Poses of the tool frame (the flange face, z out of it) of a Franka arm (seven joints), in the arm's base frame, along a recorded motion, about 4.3 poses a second.
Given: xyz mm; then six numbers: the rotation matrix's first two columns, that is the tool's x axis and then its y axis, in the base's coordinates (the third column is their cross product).
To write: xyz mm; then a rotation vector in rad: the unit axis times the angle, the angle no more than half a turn. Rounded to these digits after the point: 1 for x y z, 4 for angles.
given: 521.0 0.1 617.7 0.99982 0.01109 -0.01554 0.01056 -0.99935 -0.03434
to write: 521.0 0.1 617.7 -3.1072 -0.0168 0.0244
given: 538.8 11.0 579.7 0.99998 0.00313 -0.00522 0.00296 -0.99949 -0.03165
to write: 538.8 11.0 579.7 -3.1099 -0.0047 0.0082
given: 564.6 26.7 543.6 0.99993 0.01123 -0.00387 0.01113 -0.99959 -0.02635
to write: 564.6 26.7 543.6 -3.1152 -0.0174 0.0063
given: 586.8 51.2 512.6 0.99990 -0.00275 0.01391 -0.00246 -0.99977 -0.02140
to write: 586.8 51.2 512.6 -3.1201 0.0041 -0.0217
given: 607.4 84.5 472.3 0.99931 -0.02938 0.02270 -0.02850 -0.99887 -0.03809
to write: 607.4 84.5 472.3 -3.1033 0.0449 -0.0361
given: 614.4 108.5 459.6 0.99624 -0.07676 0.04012 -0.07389 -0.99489 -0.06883
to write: 614.4 108.5 459.6 -3.0714 0.1160 -0.0657
